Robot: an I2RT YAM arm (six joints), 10 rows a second.
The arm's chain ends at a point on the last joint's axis. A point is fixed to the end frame.
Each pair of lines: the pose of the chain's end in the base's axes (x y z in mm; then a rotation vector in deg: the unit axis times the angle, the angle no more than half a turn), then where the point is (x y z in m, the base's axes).
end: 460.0, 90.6, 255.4, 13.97, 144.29, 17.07
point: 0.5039 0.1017 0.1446
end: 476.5, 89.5, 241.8, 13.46, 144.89, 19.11
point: 0.5191 0.1039 0.1309
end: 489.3, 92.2, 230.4, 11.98, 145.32, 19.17
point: 0.5313 0.1068 0.1193
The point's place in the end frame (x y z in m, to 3 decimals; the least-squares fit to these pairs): 0.026 -0.014 0.116
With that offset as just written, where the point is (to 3 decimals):
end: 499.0, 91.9, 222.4, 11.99, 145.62, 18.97
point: 0.540 0.106 0.111
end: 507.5, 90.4, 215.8, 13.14, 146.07, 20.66
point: 0.548 0.107 0.104
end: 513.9, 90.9, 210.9, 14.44, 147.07, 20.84
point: 0.552 0.108 0.099
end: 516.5, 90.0, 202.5, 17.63, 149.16, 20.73
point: 0.550 0.107 0.089
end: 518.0, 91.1, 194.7, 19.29, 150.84, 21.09
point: 0.548 0.109 0.080
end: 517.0, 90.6, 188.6, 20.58, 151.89, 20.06
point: 0.544 0.107 0.073
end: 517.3, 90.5, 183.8, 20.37, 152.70, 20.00
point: 0.543 0.107 0.068
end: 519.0, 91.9, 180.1, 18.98, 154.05, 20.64
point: 0.542 0.109 0.064
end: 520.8, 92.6, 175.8, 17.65, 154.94, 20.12
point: 0.543 0.109 0.059
